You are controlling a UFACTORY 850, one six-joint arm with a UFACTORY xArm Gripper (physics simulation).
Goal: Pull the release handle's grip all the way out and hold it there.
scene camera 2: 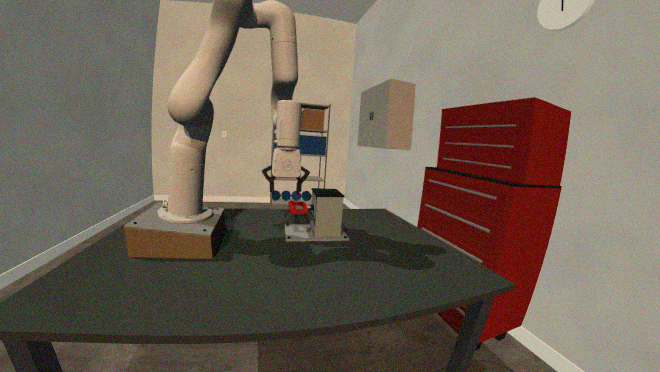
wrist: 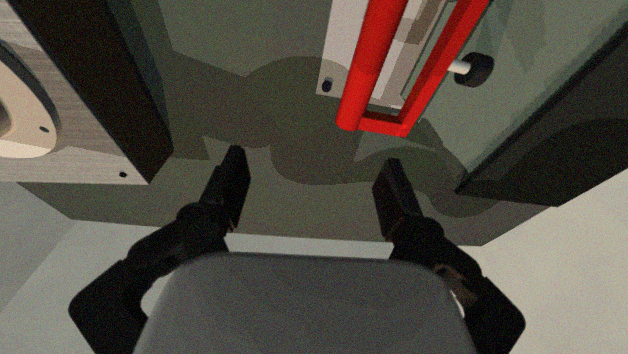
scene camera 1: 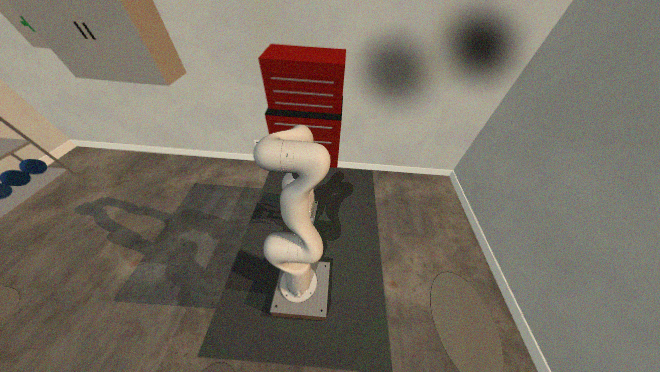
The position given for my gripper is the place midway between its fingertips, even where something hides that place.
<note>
I see my gripper [scene camera 2: 285, 193].
My gripper shows as well in the wrist view [wrist: 314, 168].
</note>
